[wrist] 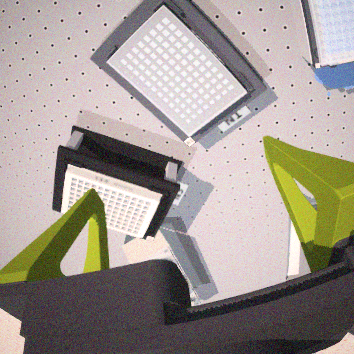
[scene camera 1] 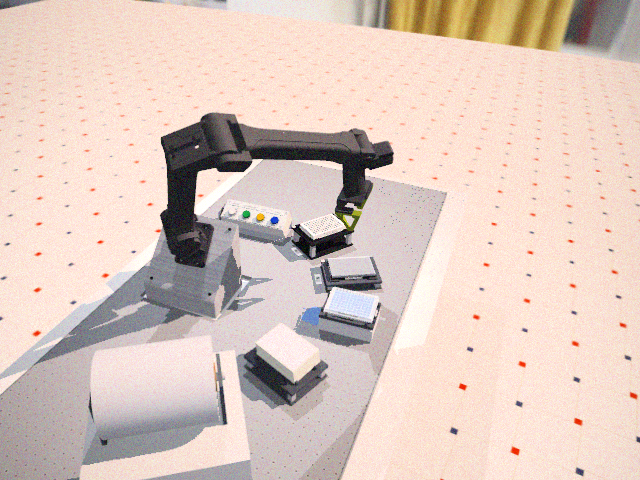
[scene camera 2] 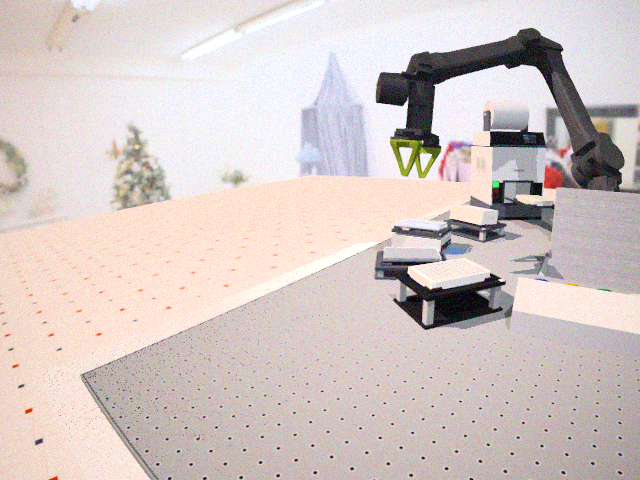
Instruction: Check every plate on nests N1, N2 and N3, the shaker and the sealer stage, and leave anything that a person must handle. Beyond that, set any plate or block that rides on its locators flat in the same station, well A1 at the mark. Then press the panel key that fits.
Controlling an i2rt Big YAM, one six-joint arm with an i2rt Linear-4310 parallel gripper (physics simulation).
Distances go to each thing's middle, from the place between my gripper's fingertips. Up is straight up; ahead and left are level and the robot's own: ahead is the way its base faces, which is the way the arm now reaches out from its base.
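White cylinder device (scene camera 1: 138, 389): 79 cm to the right of my hand, 18 cm above it, 10 cm behind it. White plate (scene camera 1: 342, 302): 17 cm to the right of my hand, 15 cm below it, 4 cm ahead of it. Going by their middles, of the things named here the white plate is the nearest to my hand.
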